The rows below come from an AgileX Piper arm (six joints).
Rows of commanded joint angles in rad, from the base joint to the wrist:
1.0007, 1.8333, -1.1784, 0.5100, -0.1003, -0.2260
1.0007, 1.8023, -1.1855, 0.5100, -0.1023, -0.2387
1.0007, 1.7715, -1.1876, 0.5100, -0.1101, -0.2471
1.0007, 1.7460, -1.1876, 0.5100, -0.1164, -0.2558
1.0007, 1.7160, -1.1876, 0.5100, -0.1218, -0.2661
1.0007, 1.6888, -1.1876, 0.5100, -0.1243, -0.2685
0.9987, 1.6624, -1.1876, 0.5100, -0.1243, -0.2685
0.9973, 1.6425, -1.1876, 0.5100, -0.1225, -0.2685
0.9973, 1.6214, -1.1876, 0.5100, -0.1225, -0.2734
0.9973, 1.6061, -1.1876, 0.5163, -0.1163, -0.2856
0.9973, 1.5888, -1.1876, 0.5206, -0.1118, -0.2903
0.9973, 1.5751, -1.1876, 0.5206, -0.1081, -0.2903
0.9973, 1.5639, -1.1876, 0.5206, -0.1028, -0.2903
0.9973, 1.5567, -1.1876, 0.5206, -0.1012, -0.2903
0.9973, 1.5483, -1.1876, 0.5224, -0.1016, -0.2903
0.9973, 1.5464, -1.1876, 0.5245, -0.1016, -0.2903
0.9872, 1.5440, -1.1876, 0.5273, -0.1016, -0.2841
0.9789, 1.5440, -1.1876, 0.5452, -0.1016, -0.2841
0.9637, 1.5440, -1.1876, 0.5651, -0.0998, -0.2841
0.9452, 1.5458, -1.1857, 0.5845, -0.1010, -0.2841
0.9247, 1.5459, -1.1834, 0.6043, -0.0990, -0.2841
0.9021, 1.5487, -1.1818, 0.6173, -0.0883, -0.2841
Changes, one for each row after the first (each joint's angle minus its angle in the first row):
0.0000, -0.0310, -0.0071, 0.0000, -0.0020, -0.0127
0.0000, -0.0618, -0.0092, 0.0000, -0.0098, -0.0211
0.0000, -0.0873, -0.0092, 0.0000, -0.0161, -0.0298
0.0000, -0.1173, -0.0092, 0.0000, -0.0215, -0.0401
0.0000, -0.1445, -0.0092, 0.0000, -0.0240, -0.0425
-0.0020, -0.1709, -0.0092, 0.0000, -0.0240, -0.0425
-0.0034, -0.1908, -0.0092, 0.0000, -0.0222, -0.0425
-0.0034, -0.2119, -0.0092, 0.0000, -0.0222, -0.0474
-0.0034, -0.2272, -0.0092, 0.0063, -0.0160, -0.0596
-0.0034, -0.2445, -0.0092, 0.0106, -0.0115, -0.0643
-0.0034, -0.2582, -0.0092, 0.0106, -0.0078, -0.0643
-0.0034, -0.2694, -0.0092, 0.0106, -0.0025, -0.0643
-0.0034, -0.2766, -0.0092, 0.0106, -0.0009, -0.0643
-0.0034, -0.2850, -0.0092, 0.0124, -0.0013, -0.0643
-0.0034, -0.2869, -0.0092, 0.0145, -0.0013, -0.0643
-0.0135, -0.2893, -0.0092, 0.0173, -0.0013, -0.0581
-0.0218, -0.2893, -0.0092, 0.0352, -0.0013, -0.0581
-0.0370, -0.2893, -0.0092, 0.0551, 0.0005, -0.0581
-0.0555, -0.2875, -0.0073, 0.0745, -0.0007, -0.0581
-0.0760, -0.2874, -0.0050, 0.0943, 0.0013, -0.0581
-0.0986, -0.2846, -0.0034, 0.1073, 0.0120, -0.0581

